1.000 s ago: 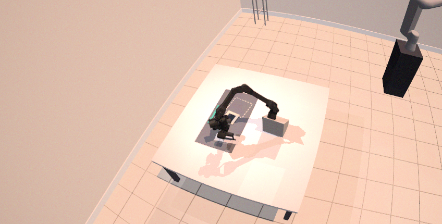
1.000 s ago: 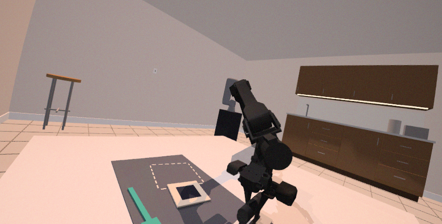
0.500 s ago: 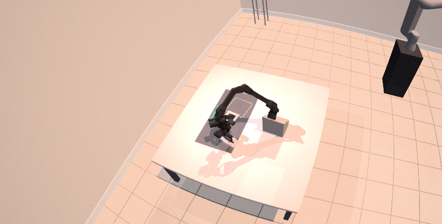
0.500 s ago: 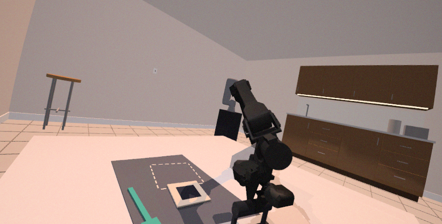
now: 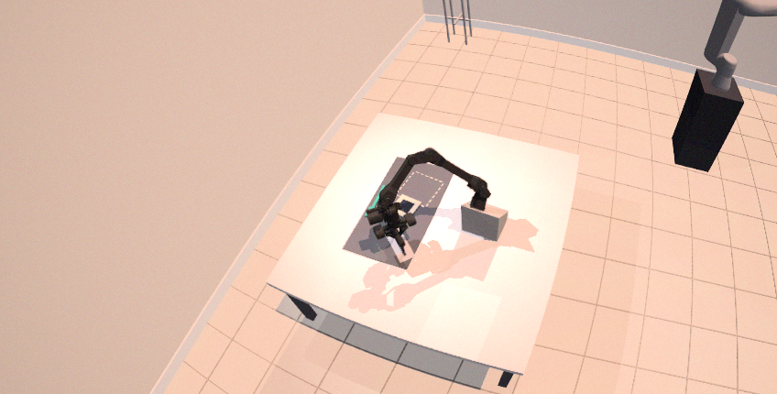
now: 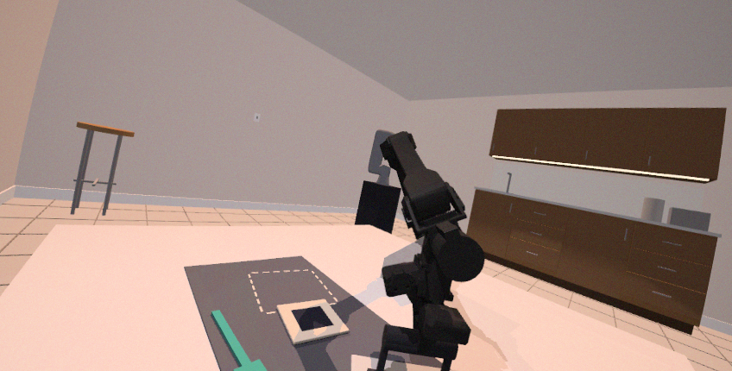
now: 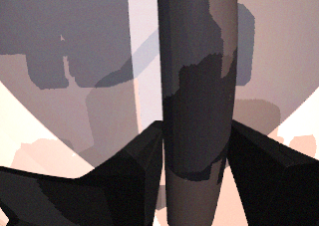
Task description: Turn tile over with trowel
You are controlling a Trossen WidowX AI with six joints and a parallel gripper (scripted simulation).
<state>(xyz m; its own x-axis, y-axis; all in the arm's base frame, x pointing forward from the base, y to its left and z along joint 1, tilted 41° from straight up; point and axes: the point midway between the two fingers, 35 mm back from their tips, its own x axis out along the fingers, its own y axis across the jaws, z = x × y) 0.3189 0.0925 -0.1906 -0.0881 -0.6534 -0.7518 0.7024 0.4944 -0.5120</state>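
Right now the trowel is 20 mm ahead of my gripper tip, 10 mm to the right of it and 30 mm below it. From my gripper tip the other things lie so: square tile (60 mm ahead, 210 mm to the right, 60 mm below); dark mat (70 mm ahead, 200 mm to the right, 80 mm below); green strip (210 mm ahead, 180 mm to the right, 60 mm below).
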